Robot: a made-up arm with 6 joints.
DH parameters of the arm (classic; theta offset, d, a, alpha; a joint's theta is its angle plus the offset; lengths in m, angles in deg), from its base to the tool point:
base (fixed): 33.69 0 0.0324 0
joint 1: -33.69 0.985 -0.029 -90
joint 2: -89.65 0 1.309 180
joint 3: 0.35 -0.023 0.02 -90
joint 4: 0 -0.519 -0.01 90
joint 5: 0 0.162 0.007 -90
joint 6: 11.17 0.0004 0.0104 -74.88
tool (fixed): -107.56 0.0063 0 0
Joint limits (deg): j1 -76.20..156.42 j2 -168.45..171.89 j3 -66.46..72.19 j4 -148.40..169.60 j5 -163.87..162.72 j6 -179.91..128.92
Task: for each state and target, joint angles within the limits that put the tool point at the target. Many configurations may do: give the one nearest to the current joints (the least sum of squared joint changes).
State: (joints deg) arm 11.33 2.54 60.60 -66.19 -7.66 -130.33
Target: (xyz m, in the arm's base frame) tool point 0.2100 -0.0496 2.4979
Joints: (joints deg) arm -1.96 -12.14 27.86 -60.22 -7.20 -130.05
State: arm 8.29 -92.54 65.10 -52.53 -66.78 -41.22
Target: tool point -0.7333 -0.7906 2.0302
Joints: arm 43.23 -67.32 21.40 -55.49 -66.67 -42.13
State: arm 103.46 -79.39 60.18 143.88 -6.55 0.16
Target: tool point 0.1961 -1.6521 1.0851
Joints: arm 101.45 -102.64 22.50 155.49 -5.19 0.05
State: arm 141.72 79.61 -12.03 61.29 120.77 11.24
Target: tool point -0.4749 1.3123 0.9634
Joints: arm 114.24 68.69 -15.17 58.15 120.93 11.04
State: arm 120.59 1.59 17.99 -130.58 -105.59 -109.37
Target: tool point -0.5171 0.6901 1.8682
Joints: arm 120.24 20.30 -6.43 -125.09 -105.25 -109.61
